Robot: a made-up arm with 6 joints.
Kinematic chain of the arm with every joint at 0, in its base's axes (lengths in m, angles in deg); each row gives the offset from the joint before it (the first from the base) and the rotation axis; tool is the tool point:
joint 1: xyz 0 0 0.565 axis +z
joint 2: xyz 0 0 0 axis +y
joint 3: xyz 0 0 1.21 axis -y
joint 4: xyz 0 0 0 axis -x
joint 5: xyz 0.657 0 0 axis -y
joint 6: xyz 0 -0.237 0 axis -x
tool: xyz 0 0 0
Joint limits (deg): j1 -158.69..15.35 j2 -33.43..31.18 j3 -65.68..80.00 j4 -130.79..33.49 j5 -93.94..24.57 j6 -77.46..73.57
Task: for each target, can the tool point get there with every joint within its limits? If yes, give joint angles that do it. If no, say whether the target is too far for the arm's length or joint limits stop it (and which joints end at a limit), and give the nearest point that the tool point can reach.
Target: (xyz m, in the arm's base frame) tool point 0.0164 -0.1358 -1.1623
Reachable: no: joint limits stop it (at a limit: joint 2) | nearest point 0.0605 -0.5009 0.9125 | short by 2.107 m
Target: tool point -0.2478 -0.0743 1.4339
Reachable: yes | joints -99.04 -24.63 -41.41 -10.49 -56.93 -21.33
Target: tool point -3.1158 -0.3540 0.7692
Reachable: no: too far | nearest point -1.2465 -0.2607 1.3827 | short by 1.970 m
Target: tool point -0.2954 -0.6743 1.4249
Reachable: yes | joints -95.02 6.46 -22.45 -6.87 -58.68 3.78
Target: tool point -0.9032 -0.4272 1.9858
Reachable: yes | joints -142.87 17.61 51.54 -30.31 -33.45 -61.09
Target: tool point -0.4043 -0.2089 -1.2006
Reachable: no: joint limits stop it (at a limit: joint 2) | nearest point -0.5187 -0.2680 0.9031 | short by 2.108 m
